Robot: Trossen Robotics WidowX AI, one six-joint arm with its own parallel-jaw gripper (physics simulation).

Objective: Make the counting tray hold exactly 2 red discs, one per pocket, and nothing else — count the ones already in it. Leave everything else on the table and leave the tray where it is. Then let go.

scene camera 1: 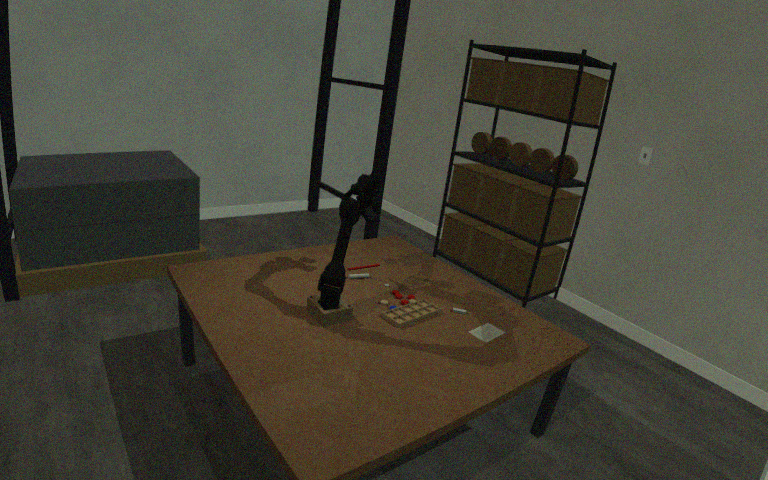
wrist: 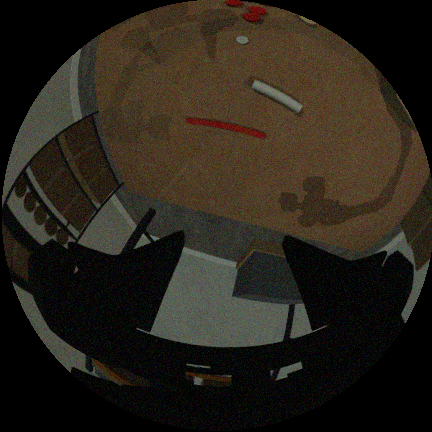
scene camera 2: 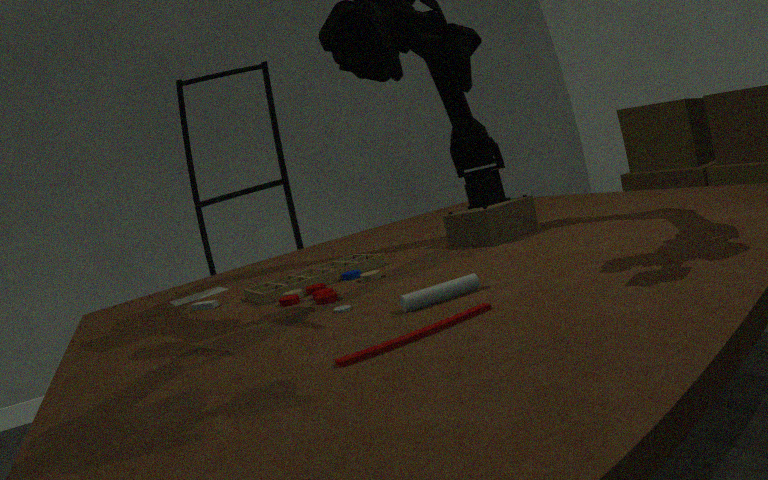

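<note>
The counting tray (scene camera 1: 421,319) (scene camera 2: 257,296) is pale, with two rows of pockets, and lies flat on the table. No red shows in its pockets in scene camera 1, but they are small and dim. Several red discs (scene camera 1: 398,294) (scene camera 2: 325,296) (wrist: 252,17) lie close together on the table beside the tray, some touching or overlapping. A blue disc (scene camera 1: 391,307) (scene camera 2: 350,275) and two pale discs (scene camera 1: 384,302) (scene camera 2: 370,275) lie by the same side. My gripper (wrist: 234,238) is open and empty, high above the table and away from the discs and tray.
A red rod (scene camera 1: 363,267) (scene camera 2: 413,335) (wrist: 225,127) and a white cylinder (scene camera 1: 359,276) (scene camera 2: 440,292) (wrist: 276,95) lie beyond the discs. A small white disc (scene camera 1: 386,284) (scene camera 2: 342,309) (wrist: 242,40), a white piece (scene camera 1: 459,310) (scene camera 2: 205,304) and a white sheet (scene camera 1: 486,332) (scene camera 2: 199,296) also lie there.
</note>
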